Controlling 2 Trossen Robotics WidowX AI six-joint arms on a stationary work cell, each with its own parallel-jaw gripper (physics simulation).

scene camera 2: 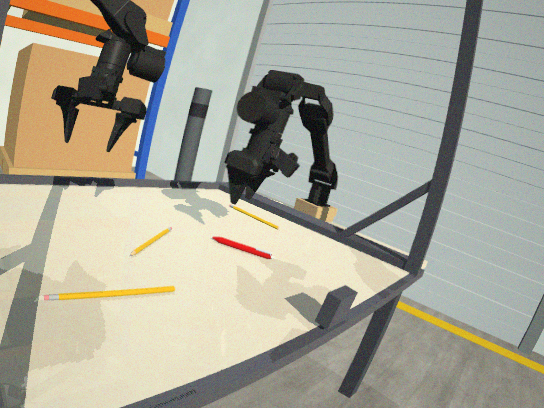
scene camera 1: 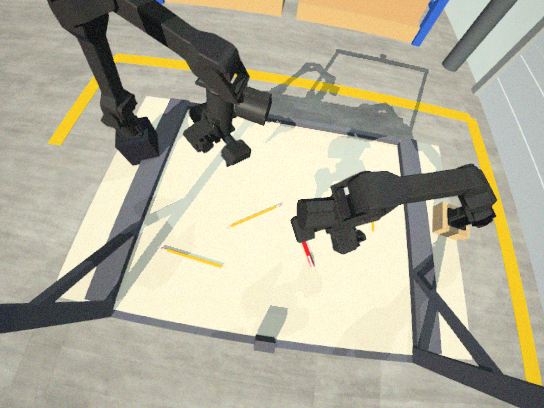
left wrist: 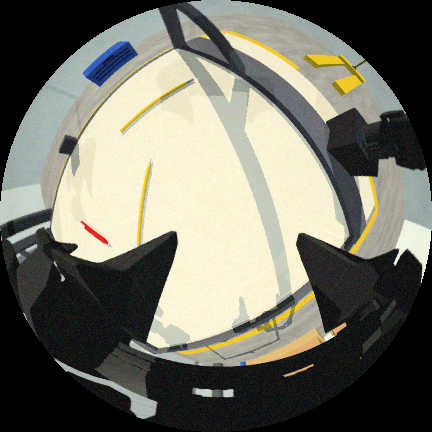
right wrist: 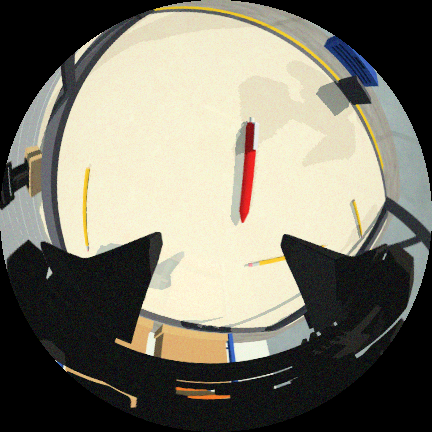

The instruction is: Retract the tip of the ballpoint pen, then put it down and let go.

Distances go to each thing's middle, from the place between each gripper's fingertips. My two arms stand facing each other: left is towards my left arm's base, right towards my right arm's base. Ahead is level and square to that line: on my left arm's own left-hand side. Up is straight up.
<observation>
My left hand is 16 cm past the red ballpoint pen (right wrist: 251, 130), 30 cm to the left of it and 14 cm above it. Also, from my left hand: tan block (scene camera 1: 440, 226): 4 cm ahead, 77 cm to the right, 12 cm below; small grey block (scene camera 2: 338, 302): 43 cm behind, 24 cm to the right, 12 cm below.
Now: the red ballpoint pen 8 cm below my right hand, 5 cm behind it and 1 cm to the left of it. Also, from my right hand: tan block: 46 cm to the right, 15 cm ahead, 6 cm below; then small grey block: 32 cm behind, 7 cm to the left, 6 cm below.
</observation>
